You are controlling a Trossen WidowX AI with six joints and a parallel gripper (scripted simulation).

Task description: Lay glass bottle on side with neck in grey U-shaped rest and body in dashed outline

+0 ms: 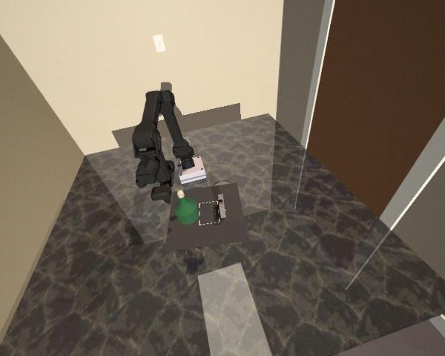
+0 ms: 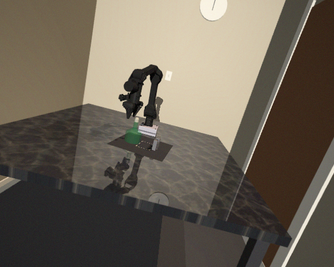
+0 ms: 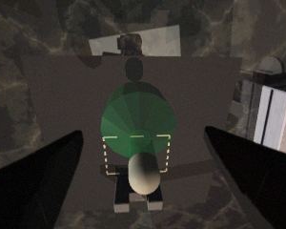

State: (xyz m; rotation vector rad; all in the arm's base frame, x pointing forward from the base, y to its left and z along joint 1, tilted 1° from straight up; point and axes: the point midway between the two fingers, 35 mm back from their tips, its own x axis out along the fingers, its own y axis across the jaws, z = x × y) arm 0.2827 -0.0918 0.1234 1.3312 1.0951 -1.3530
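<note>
Now: gripper tip 1 cm short of the green glass bottle, 4 cm to the right of it and 5 cm above it. Also, from my gripper tip: dark mat 2 cm ahead, 11 cm to the left, 14 cm below.
</note>
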